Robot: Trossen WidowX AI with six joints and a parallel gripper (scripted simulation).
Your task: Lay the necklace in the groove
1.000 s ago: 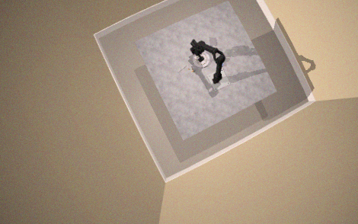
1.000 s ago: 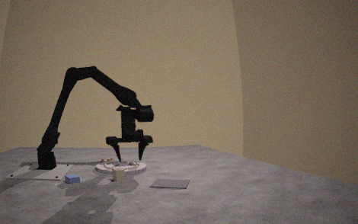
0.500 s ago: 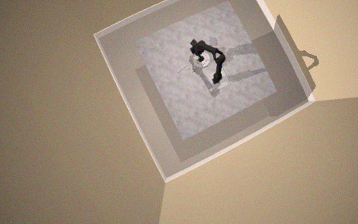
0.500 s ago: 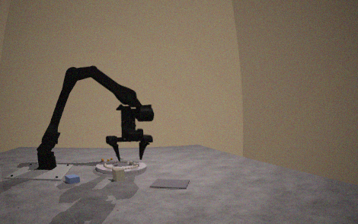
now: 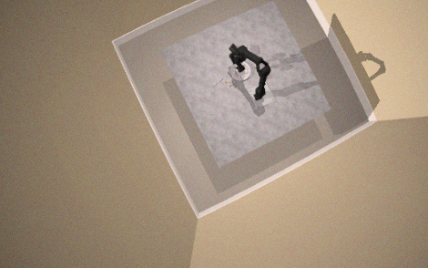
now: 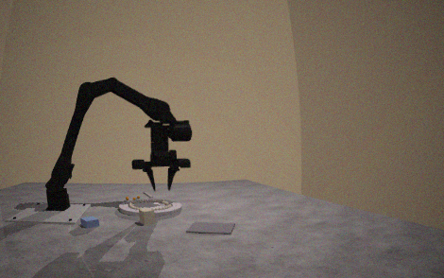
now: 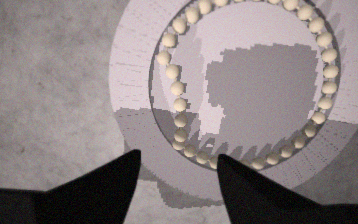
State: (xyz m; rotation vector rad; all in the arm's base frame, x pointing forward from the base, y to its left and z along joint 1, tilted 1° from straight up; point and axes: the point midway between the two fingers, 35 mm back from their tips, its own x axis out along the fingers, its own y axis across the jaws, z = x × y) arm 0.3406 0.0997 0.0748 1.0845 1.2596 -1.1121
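Right now the round bead board is 4 cm behind my gripper tip, 4 cm to the right of it and 4 cm below it. Also, from my gripper tip: flat grey plate (11 cm ahead, 27 cm to the right, 5 cm below); cream cube (4 cm behind, 21 cm to the right, 3 cm below); blue block (19 cm behind, 25 cm to the right, 4 cm below).
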